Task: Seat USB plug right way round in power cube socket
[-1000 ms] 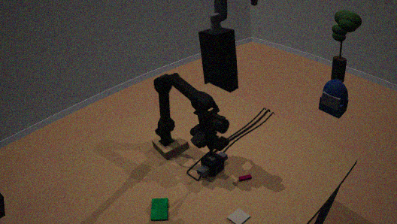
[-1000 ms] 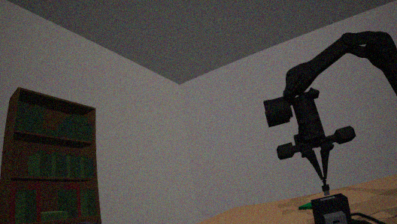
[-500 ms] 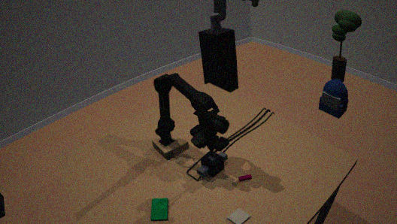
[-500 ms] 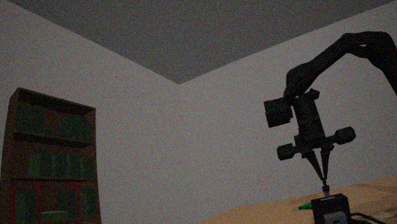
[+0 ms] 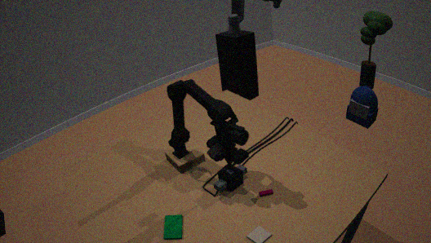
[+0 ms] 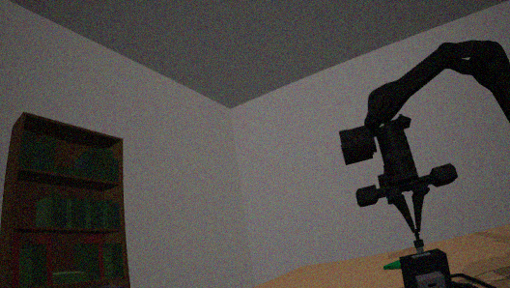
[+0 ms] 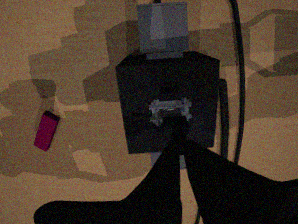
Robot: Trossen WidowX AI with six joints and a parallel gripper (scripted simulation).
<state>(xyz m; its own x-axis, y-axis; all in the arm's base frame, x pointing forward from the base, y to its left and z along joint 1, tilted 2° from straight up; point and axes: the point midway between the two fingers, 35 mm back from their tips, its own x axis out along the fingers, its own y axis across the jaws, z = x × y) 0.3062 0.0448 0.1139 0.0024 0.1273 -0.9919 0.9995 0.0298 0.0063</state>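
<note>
My gripper tip is now 20 mm above the USB plug. Round my gripper tip: green block: 20 mm ahead, 340 mm to the right, 110 mm below; white tile: 300 mm ahead, 140 mm to the right, 110 mm below; magenta block: 160 mm ahead, 50 mm to the left, 110 mm below.
</note>
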